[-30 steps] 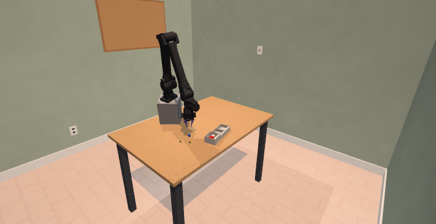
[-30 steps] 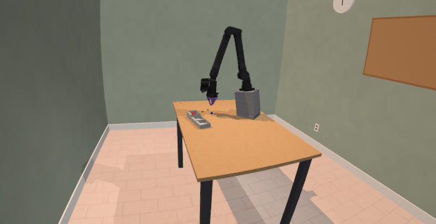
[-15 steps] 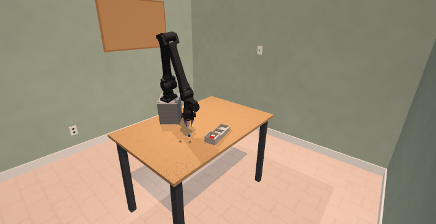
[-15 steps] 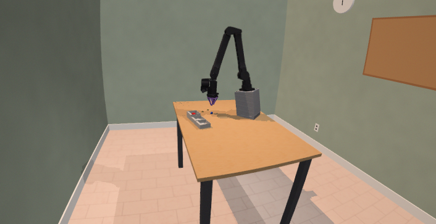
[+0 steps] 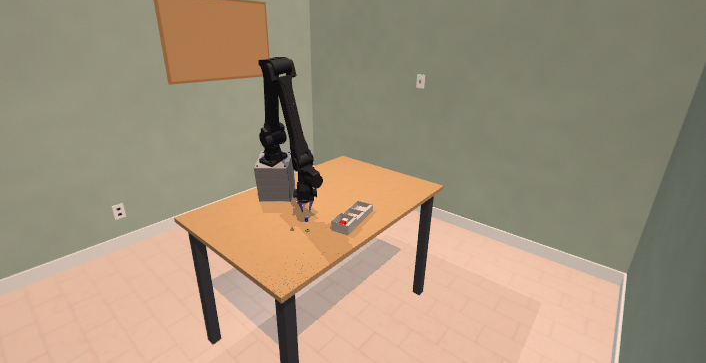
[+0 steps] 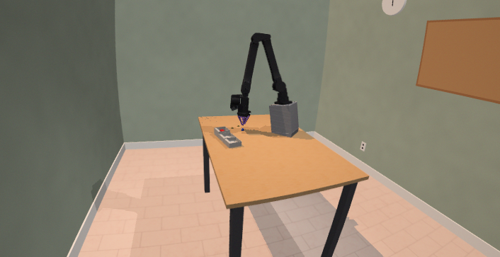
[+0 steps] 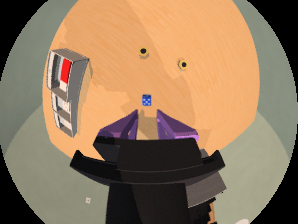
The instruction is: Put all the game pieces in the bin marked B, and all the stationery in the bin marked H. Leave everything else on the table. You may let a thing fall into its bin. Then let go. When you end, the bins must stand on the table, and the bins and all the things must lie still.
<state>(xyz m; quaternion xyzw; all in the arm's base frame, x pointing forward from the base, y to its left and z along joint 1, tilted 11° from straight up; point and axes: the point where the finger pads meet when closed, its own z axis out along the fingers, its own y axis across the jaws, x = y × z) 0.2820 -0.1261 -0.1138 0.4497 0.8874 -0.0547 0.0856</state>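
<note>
Right now my hand is 50 mm above the blue piece. Also, from my hand: red piece: 170 mm ahead, 40 mm to the left, 30 mm below; then white domino: 170 mm ahead, 120 mm to the left, 40 mm below; then orange block: 170 mm ahead, 30 mm to the left, 40 mm below.
</note>
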